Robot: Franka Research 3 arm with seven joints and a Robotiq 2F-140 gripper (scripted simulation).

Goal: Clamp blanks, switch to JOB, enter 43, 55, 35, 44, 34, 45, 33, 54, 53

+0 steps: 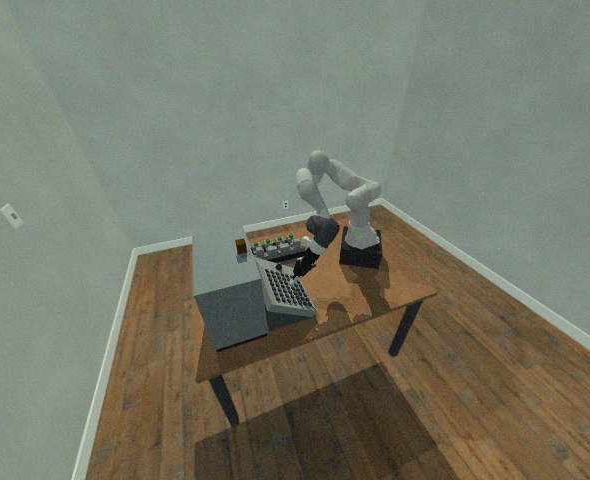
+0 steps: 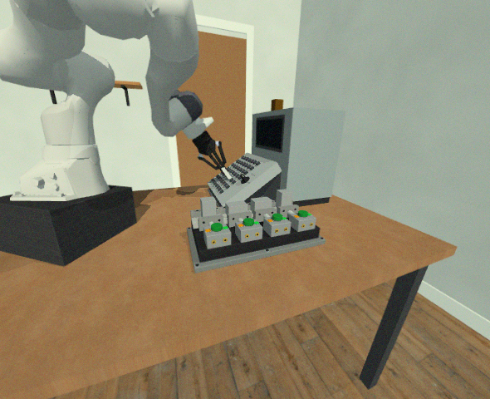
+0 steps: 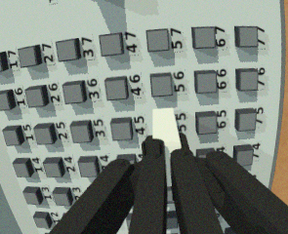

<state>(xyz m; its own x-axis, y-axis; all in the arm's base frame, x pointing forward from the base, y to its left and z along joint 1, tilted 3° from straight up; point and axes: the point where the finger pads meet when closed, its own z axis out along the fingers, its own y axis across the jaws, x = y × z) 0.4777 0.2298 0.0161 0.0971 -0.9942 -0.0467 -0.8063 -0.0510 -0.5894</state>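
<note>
Right now the key is 7 cm ahead of my hand, 4 cm to the left of it and 1 cm above it. Round my hand: selector knob 13 cm to the right, 6 cm ahead; then sloped keypad 7 cm ahead, 4 cm below, 1 cm to the right.
</note>
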